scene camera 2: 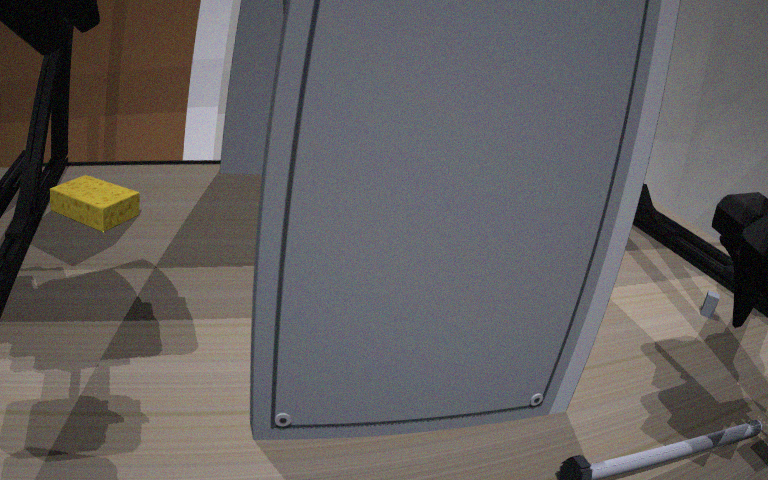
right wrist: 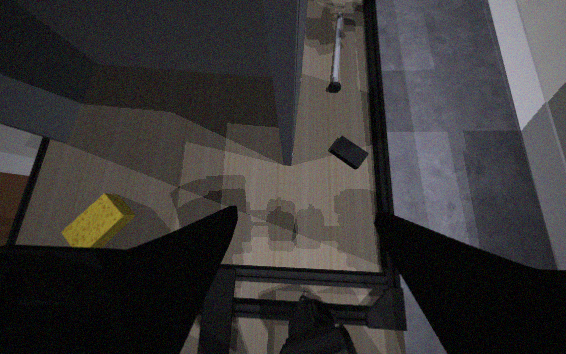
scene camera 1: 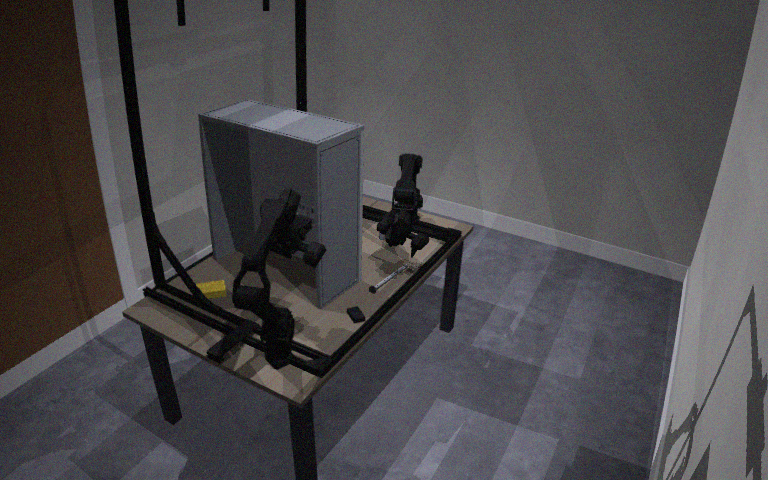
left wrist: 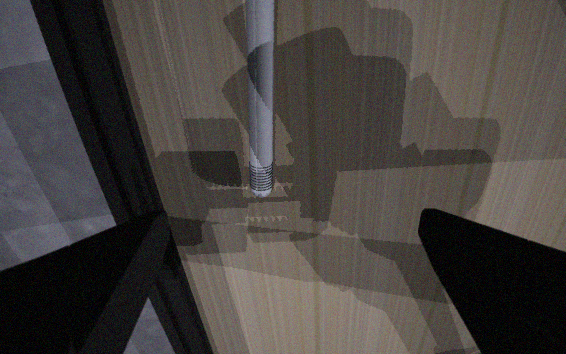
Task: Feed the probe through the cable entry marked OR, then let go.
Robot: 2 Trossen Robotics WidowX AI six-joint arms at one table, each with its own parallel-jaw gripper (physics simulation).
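Places are measured from the left arm's base along level axes (x ahead, y left, z up), in centimetres.
Pixels of known places: left gripper, between the fingertips: (scene camera 1: 401,251) (left wrist: 296,222); right gripper, between the fingertips: (scene camera 2: 77,37) (right wrist: 305,214) (scene camera 1: 302,262); right arm's base, origin of its link: (right wrist: 312,323) (scene camera 1: 279,354).
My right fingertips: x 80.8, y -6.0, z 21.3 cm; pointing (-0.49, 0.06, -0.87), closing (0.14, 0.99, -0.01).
Observation:
Ahead of a thing's pixels: the offset from my right fingertips to its top centre.
The probe @[dx -36.2, dy +14.3, dz -20.7 cm] (scene camera 1: 387,278) (scene camera 2: 673,450) (left wrist: 261,100) (right wrist: 337,55), a pale rod with a black end cap and a ribbed, rounded tip, lies on the table beside the grey cabinet @[dx -26.3, dy -22.9, dz +33.3 cm] (scene camera 1: 339,215) (scene camera 2: 453,198). My left gripper (scene camera 1: 416,249) (left wrist: 296,222) is open and empty above the table near the ribbed tip; the rod shows ahead of its fingers in the left wrist view. My right gripper (scene camera 1: 315,254) (right wrist: 305,214) is open and empty in front of the cabinet's open side. Small marks show on the cabinet's inner panel in scene camera 1, but the label OR cannot be read.
A yellow sponge @[dx -1.8, dy -38.0, dz -20.4 cm] (scene camera 1: 212,289) (scene camera 2: 93,203) (right wrist: 100,220) lies at the left of the table. A flat black block @[dx -10.9, dy +12.4, dz -21.6 cm] (scene camera 1: 355,314) (right wrist: 348,151) lies between the cabinet and the black edge rail. A small grey block @[dx -62.8, dy +0.5, dz -20.5 cm] (scene camera 2: 709,303) stands right of the cabinet in scene camera 2.

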